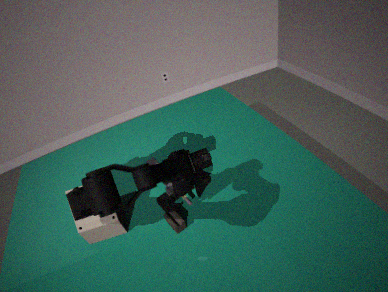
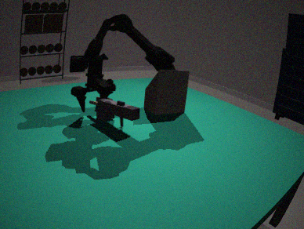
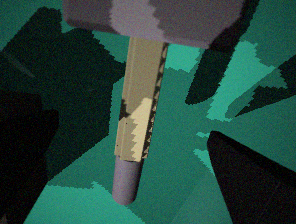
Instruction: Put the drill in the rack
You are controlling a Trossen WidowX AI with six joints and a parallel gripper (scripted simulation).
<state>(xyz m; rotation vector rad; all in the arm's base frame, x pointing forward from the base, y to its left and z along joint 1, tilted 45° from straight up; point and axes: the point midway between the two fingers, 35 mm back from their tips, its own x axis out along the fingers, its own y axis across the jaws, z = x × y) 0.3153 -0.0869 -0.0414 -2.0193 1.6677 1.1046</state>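
My gripper tip is 2 cm past the drill, 4 cm to the right of it and 4 cm below it. The rest, counted from my gripper tip: grey housing: 5 cm behind, 13 cm to the left, 4 cm above; then dark brown block: 6 cm behind, 5 cm to the right, 1 cm above; then small dark key: 6 cm behind, 15 cm to the left, 4 cm above.
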